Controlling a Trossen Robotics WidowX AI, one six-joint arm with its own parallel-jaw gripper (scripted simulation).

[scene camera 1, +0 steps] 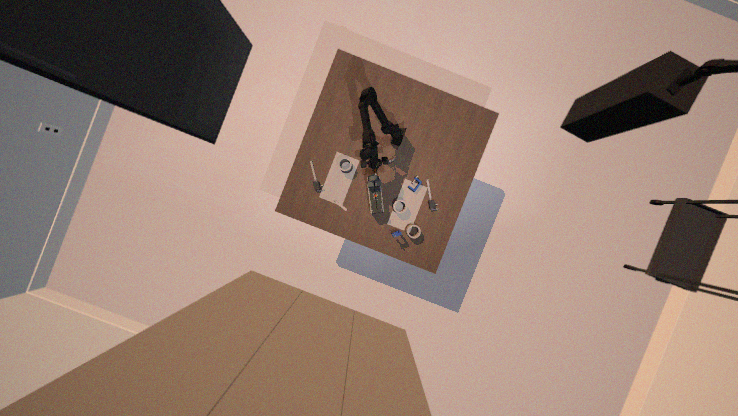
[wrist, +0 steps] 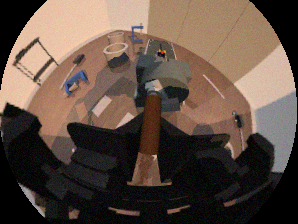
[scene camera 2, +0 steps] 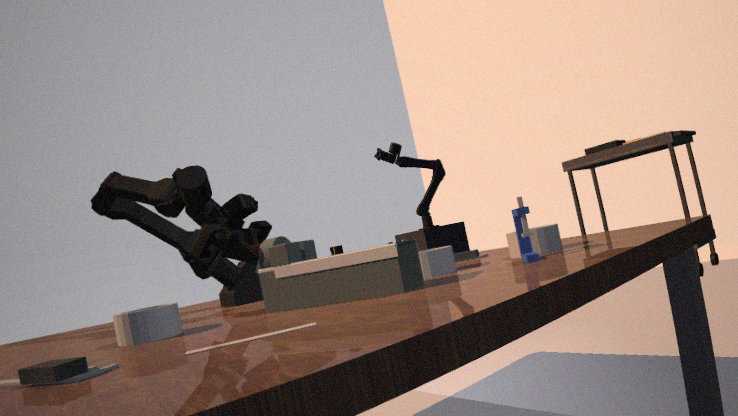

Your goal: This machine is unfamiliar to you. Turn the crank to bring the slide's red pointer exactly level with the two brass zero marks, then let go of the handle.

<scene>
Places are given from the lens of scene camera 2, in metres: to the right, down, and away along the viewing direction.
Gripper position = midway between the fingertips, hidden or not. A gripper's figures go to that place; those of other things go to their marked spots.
my gripper (scene camera 2: 264,263): -0.20, 0.10, 0.88
grey block (scene camera 2: 545,239): 0.32, 0.06, 0.84
</scene>
